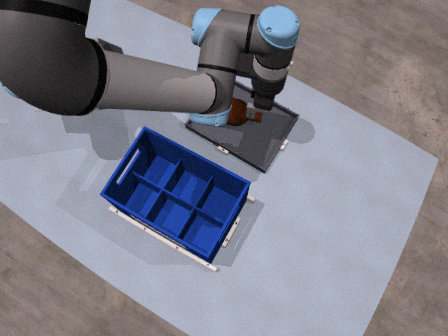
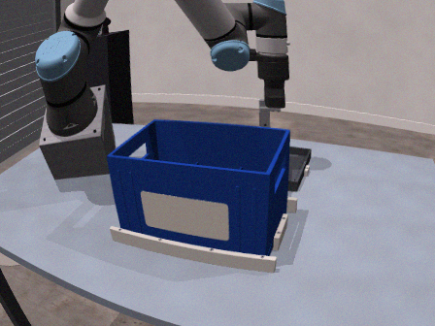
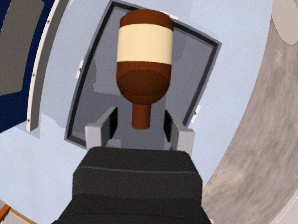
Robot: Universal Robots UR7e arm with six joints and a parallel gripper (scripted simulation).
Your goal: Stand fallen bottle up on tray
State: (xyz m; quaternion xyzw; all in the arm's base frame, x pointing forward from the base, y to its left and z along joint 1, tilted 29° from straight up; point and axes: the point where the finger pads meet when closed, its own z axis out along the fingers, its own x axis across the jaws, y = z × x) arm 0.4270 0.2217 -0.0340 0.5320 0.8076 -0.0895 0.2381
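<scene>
My gripper is now 7 cm above the bottle, 5 cm past it and 2 cm to the left of it. Round my hand: dark tray: 10 cm below, 2 cm behind, 1 cm to the right; blue crate: 30 cm to the right, 3 cm below, 2 cm behind.
</scene>
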